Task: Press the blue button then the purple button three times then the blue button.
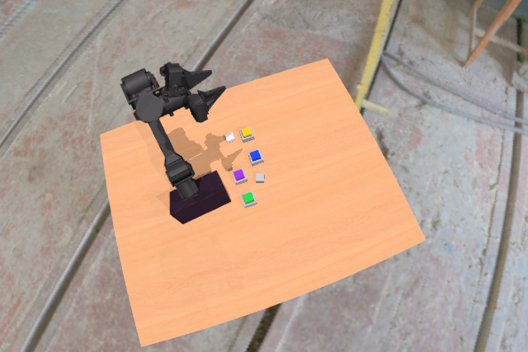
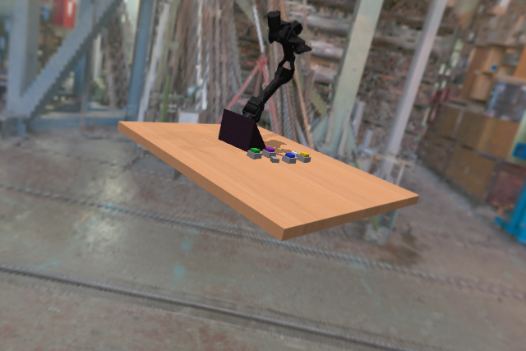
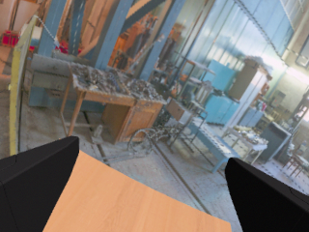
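Now: gripper tip 490 mm above the blue button, 60 mm short of it and 10 mm to the left of it. The rest, counted from my gripper tip: yellow button 490 mm below, 100 mm to the left, 60 mm ahead; purple button 490 mm below, 60 mm to the right, 30 mm behind; green button 490 mm below, 160 mm to the right, 20 mm behind.
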